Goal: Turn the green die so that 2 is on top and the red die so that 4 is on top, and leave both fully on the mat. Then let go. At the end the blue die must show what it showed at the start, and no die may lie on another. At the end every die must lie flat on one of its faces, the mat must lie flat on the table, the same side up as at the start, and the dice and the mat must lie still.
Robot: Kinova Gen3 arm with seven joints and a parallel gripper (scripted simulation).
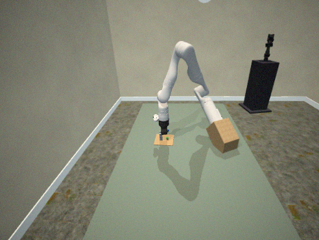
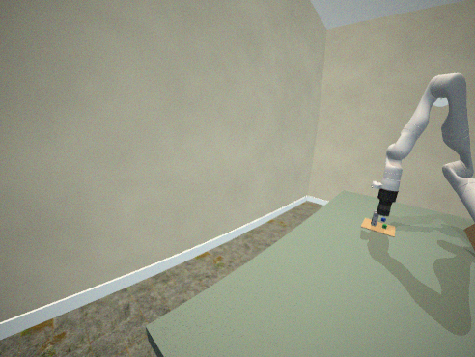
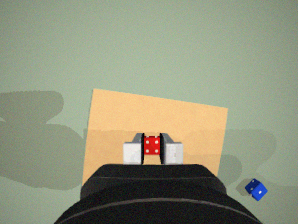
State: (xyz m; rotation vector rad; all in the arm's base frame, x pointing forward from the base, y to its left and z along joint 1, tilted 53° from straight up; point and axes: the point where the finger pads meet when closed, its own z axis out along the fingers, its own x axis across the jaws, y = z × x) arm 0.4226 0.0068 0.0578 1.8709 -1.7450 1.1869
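My gripper is now 1 cm above the red die. From my hand the other things lie so: tan mat 2 cm behind, 2 cm below; blue die 6 cm behind, 11 cm to the right, 2 cm below; green die 5 cm behind, 1 cm below.
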